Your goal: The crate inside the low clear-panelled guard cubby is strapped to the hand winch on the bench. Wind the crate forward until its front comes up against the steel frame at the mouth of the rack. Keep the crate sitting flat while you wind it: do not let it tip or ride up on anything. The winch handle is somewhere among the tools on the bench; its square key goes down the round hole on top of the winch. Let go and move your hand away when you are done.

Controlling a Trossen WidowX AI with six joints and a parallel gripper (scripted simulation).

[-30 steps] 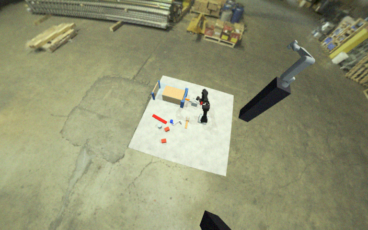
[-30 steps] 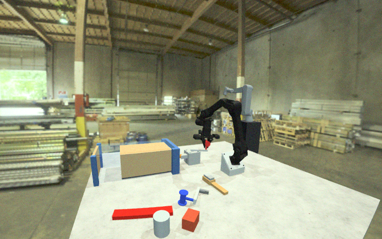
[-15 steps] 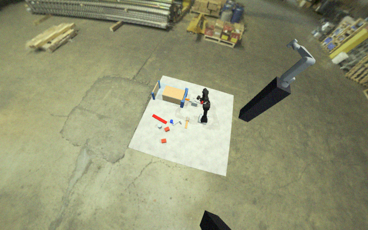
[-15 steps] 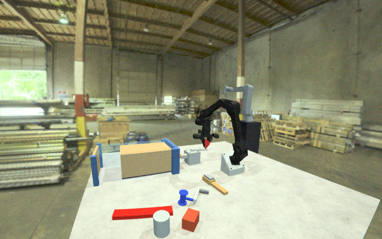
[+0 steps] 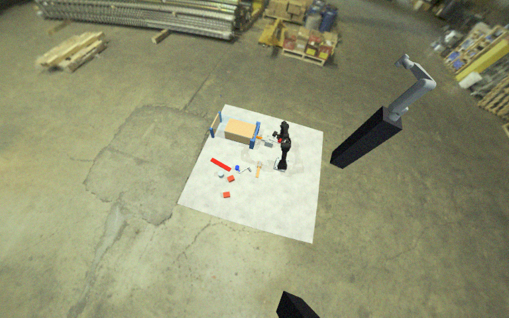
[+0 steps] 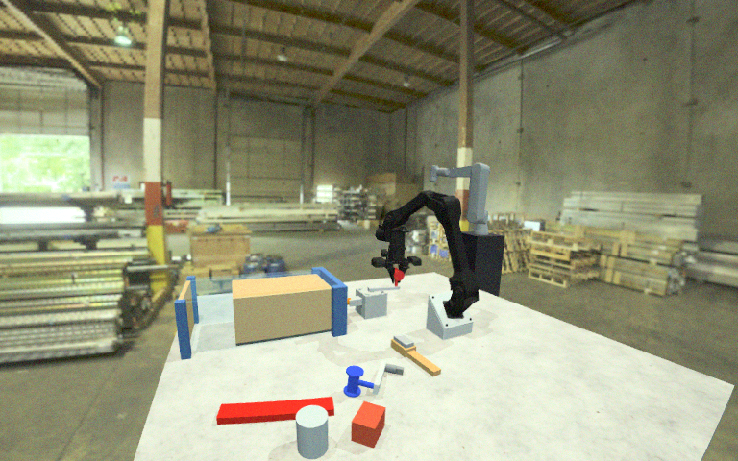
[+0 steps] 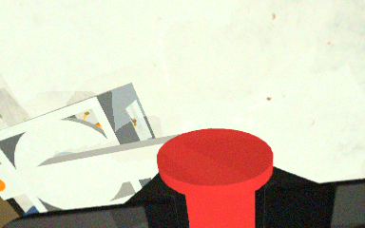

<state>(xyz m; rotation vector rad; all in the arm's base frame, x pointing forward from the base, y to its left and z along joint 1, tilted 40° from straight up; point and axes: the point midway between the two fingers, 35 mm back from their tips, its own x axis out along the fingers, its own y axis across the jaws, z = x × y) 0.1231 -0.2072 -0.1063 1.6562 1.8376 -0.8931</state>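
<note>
The red-knobbed winch handle lies 40 mm ahead of my gripper tip, 10 mm to the left of it and 10 mm below it. Also, from my gripper tip: blue frame (260 mm ahead, 30 mm to the left); red knob (20 mm above); grey winch (90 mm ahead, 80 mm below).
</note>
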